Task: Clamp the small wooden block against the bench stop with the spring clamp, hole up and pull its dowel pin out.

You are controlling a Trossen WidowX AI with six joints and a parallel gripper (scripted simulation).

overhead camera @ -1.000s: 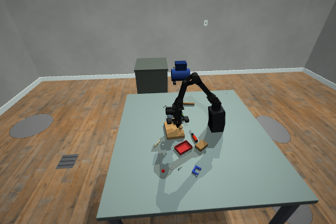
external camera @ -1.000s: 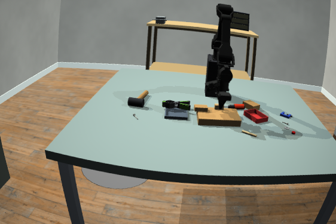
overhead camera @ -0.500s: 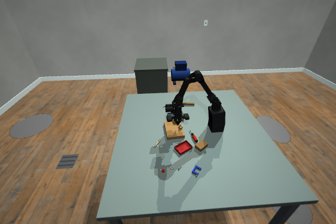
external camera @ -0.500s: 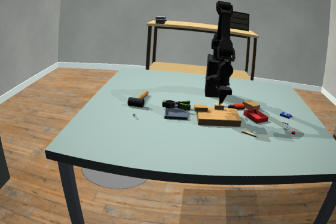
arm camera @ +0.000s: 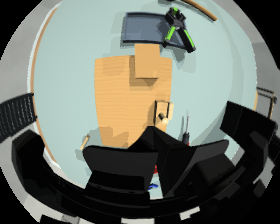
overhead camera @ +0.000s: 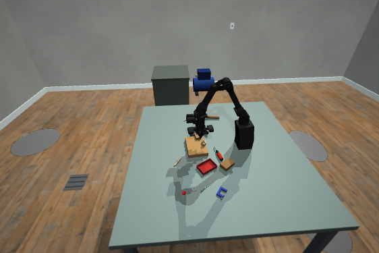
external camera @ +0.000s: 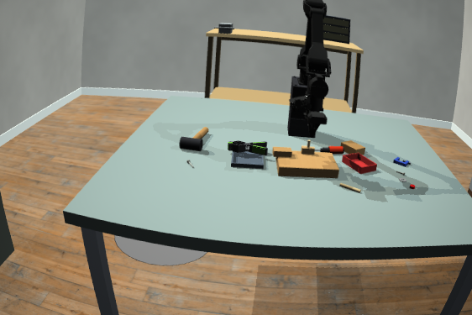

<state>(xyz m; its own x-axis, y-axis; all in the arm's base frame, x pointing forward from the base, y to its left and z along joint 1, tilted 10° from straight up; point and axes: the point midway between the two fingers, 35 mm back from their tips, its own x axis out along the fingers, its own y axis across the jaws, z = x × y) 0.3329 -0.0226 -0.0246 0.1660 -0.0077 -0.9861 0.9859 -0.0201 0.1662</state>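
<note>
Right now my hand is 8 cm above the dowel pin and 2 cm past it. Round my hand: red tray (20 cm to the left, 13 cm below); then wooden board (12 cm below, 3 cm ahead, 1 cm to the right); then dark tray (20 cm to the right, 13 cm below, 3 cm behind).
</note>
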